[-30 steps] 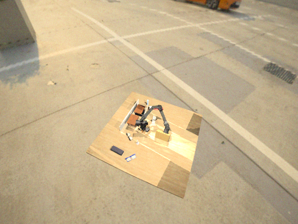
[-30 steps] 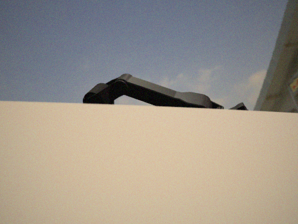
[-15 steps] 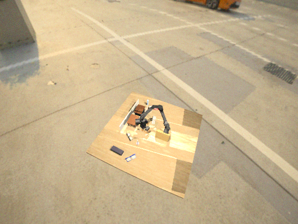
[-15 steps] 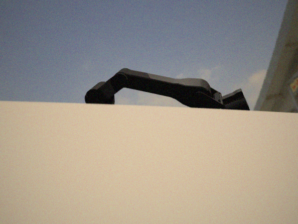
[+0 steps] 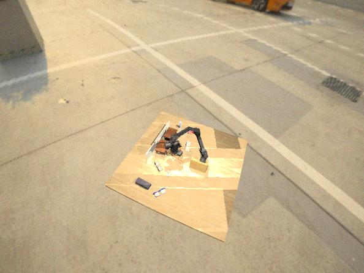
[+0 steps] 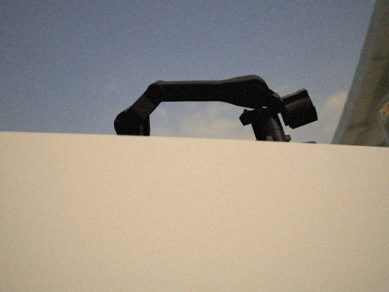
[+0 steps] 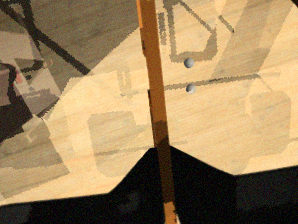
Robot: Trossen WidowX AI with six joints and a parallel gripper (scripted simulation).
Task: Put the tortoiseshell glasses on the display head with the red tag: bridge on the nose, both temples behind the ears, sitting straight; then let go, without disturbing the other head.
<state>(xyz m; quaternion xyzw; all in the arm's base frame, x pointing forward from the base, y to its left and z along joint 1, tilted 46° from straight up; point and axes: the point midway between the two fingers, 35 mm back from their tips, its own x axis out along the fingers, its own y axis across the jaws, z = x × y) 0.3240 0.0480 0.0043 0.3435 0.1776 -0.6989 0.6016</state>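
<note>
My gripper tip is 1 cm past the grey cylinder, 20 cm to the right of it and 10 cm above it. Round my gripper tip: dark case (19 cm ahead, 40 cm to the left, 10 cm below); white upright panel (28 cm ahead, 19 cm to the right, 7 cm below).
</note>
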